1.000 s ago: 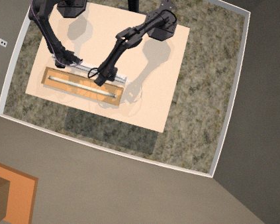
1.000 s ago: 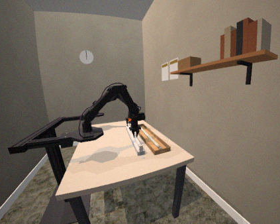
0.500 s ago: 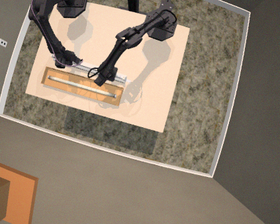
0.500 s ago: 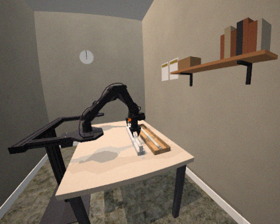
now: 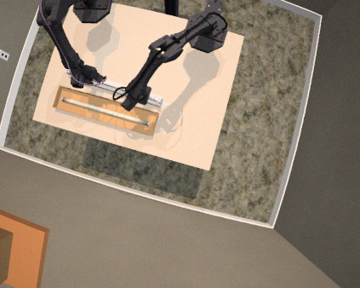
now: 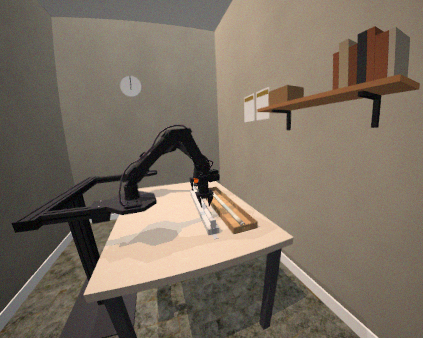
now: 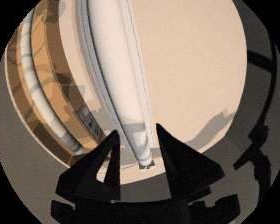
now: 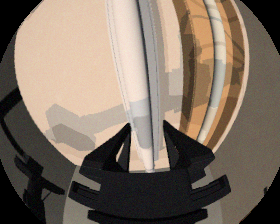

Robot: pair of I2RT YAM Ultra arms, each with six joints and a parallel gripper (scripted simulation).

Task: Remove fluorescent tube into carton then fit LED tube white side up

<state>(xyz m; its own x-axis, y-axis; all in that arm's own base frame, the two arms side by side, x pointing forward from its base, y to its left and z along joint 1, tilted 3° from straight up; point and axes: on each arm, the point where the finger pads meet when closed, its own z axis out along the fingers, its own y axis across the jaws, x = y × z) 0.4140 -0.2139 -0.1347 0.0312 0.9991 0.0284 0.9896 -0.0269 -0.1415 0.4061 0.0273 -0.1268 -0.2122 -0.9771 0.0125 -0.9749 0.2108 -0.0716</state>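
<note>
Now: the LED tube 12 cm to the left of my right hand and 1 cm below it. Also, from my right hand: carton 15 cm ahead, 10 cm to the left, 6 cm below; then light fixture 12 cm to the left, 2 cm below; then old fluorescent tube 16 cm ahead, 10 cm to the left, 6 cm below.
</note>
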